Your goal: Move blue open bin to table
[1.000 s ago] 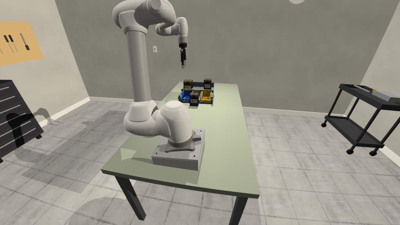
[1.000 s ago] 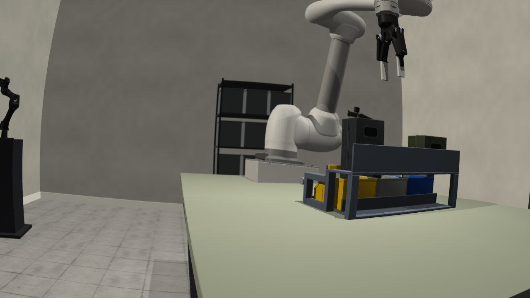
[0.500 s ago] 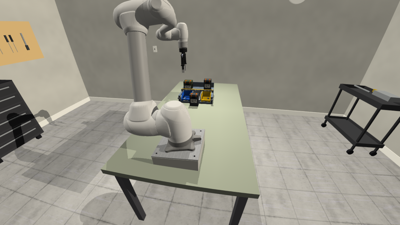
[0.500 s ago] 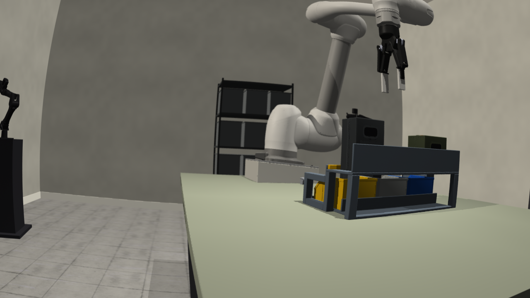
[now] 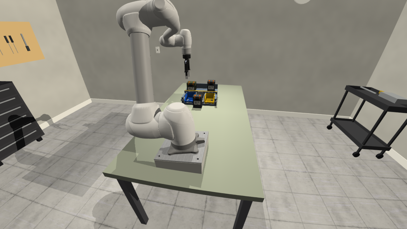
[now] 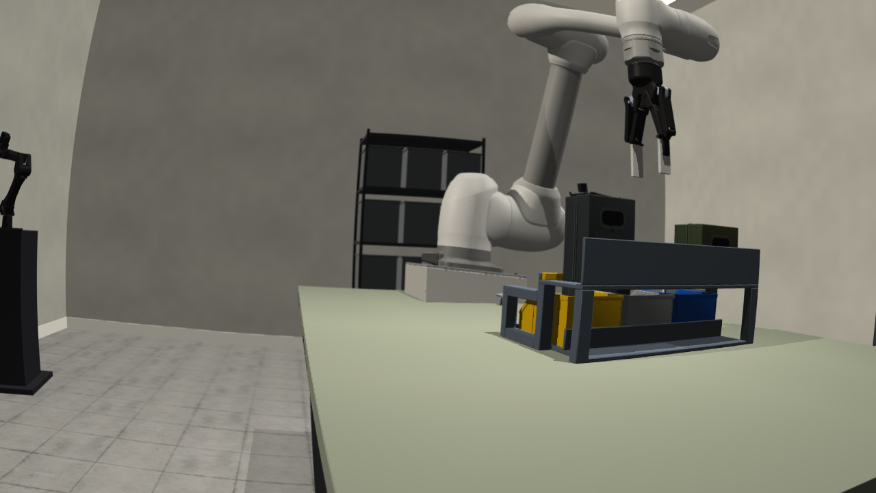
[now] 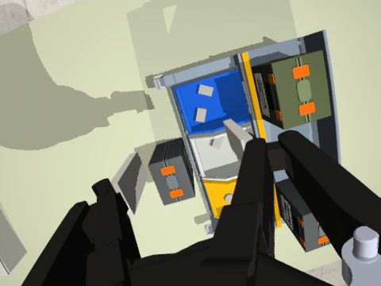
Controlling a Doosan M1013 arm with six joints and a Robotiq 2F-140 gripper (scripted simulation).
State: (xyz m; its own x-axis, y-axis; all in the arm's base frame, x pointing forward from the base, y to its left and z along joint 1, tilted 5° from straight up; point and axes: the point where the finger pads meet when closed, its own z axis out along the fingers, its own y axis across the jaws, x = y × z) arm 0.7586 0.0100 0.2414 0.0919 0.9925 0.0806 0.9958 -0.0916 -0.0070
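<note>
Now: the blue open bin 280 mm below my hand, 80 mm ahead of it and 10 mm to the right of it. Round my hand: yellow bin (280 mm below, 230 mm to the right, 50 mm ahead); grey bin (280 mm below, 120 mm to the right, 60 mm ahead).
</note>
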